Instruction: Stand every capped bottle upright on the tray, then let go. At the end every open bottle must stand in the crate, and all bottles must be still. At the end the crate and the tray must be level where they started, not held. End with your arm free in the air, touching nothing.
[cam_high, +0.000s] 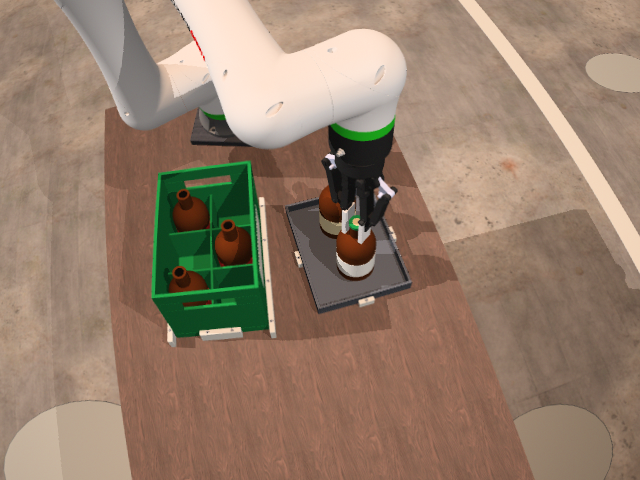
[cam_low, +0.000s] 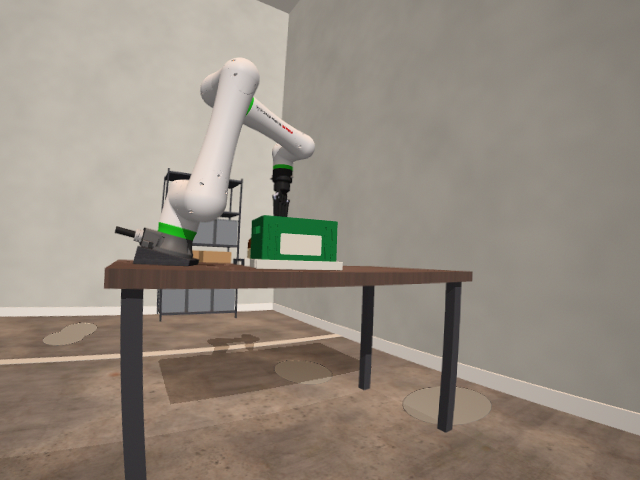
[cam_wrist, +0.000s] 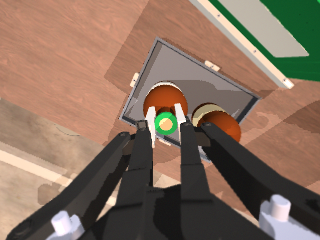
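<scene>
My hand is 80 mm above the capped brown bottle. Also, from my hand: green crate (260 mm to the right, 90 mm below, 80 mm behind); grey tray (160 mm below, 60 mm behind).
</scene>
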